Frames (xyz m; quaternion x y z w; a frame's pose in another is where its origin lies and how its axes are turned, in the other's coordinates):
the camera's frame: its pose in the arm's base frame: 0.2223 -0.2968 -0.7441 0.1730 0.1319 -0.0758 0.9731
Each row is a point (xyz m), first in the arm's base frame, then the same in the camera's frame.
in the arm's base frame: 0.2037 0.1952 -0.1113
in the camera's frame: -0.2469 0.6537 0.3931
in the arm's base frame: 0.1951 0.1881 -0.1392
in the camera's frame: -0.2465 0.6366 0.3684
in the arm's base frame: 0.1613 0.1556 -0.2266
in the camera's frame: -0.2507 0.5722 0.2931
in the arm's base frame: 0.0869 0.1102 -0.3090
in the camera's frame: -0.2937 0.4896 0.2175
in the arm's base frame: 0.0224 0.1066 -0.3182
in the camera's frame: -0.3522 0.4709 0.1956
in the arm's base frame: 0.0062 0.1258 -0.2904
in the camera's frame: -0.3775 0.4944 0.2102
